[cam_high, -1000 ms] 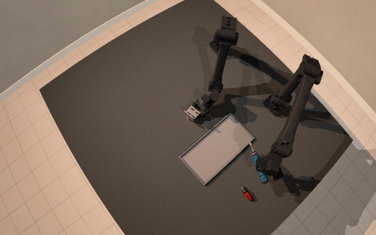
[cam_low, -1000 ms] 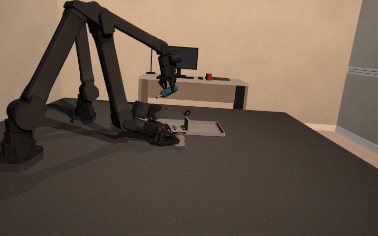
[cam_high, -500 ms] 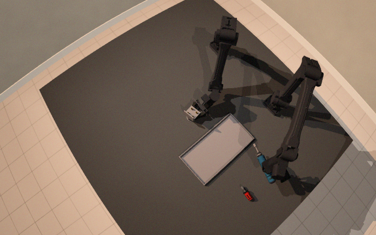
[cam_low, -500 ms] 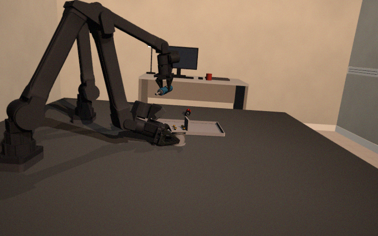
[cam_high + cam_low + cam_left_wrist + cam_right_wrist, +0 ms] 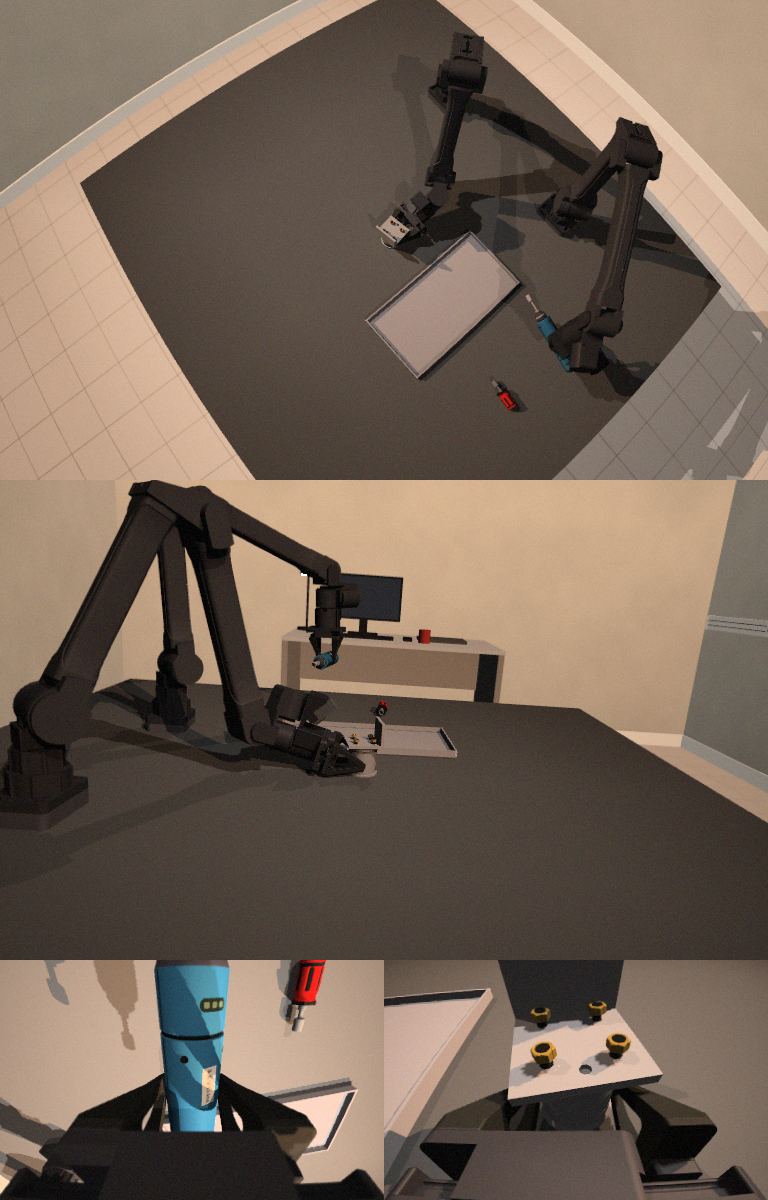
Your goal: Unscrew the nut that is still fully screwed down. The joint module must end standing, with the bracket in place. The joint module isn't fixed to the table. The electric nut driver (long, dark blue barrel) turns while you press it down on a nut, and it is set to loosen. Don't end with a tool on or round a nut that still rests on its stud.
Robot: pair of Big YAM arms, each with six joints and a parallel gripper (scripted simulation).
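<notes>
Right now the joint module is 10 mm above my right hand. The rest, counted from my right hand: shallow grey tray 250 mm to the left, 20 mm below; then nut 50 mm above, 20 mm to the left, 20 mm ahead; then grey bracket 50 mm above.
</notes>
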